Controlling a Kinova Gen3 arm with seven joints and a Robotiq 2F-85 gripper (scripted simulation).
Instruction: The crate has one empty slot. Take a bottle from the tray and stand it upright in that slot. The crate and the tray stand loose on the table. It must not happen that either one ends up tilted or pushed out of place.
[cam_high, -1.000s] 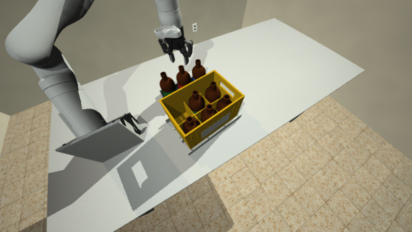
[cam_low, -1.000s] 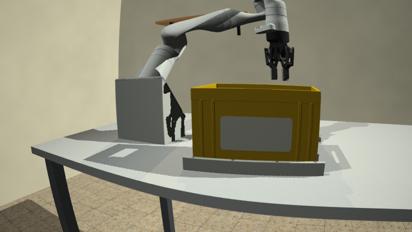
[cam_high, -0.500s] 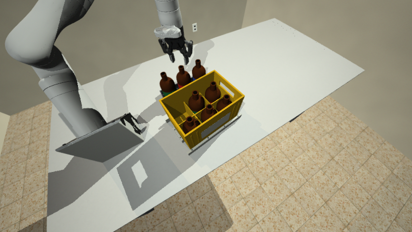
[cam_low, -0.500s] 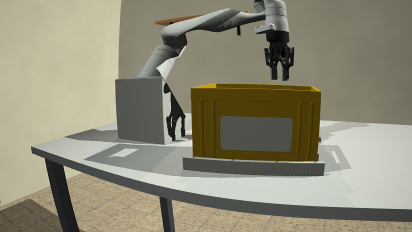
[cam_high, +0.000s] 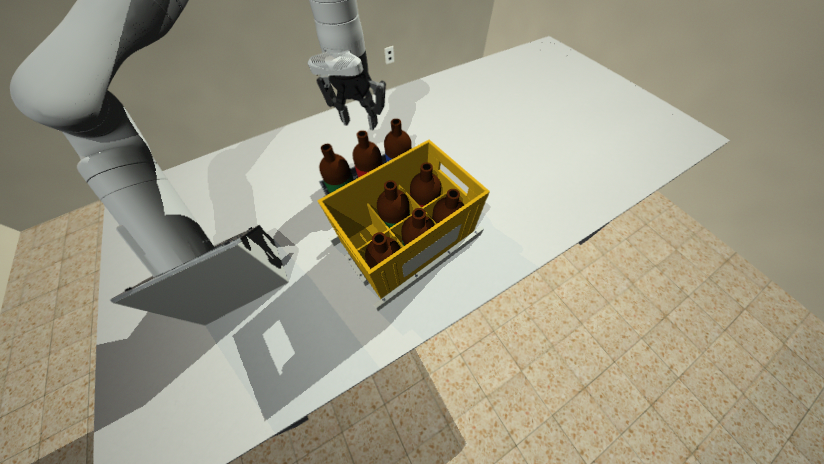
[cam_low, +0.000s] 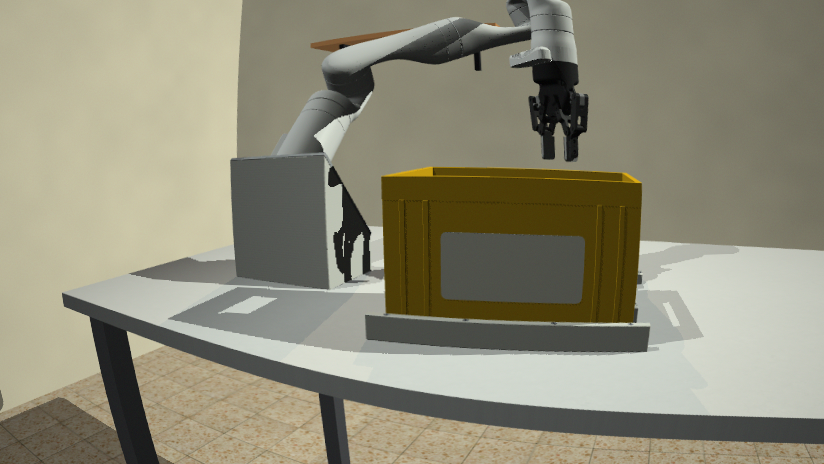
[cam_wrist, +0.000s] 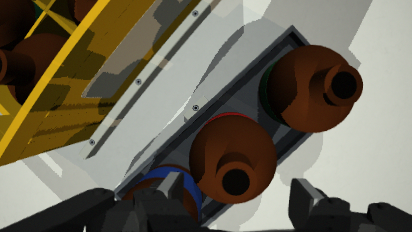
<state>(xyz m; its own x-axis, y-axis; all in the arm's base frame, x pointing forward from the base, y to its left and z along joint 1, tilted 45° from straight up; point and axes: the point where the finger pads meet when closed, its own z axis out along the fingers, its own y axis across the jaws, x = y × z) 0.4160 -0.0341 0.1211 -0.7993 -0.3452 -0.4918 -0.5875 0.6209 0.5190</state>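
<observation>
My gripper is now 180 mm above the tray. The rest, counted from my hand: yellow crate: 40 mm behind, 220 mm to the right, 110 mm below.
</observation>
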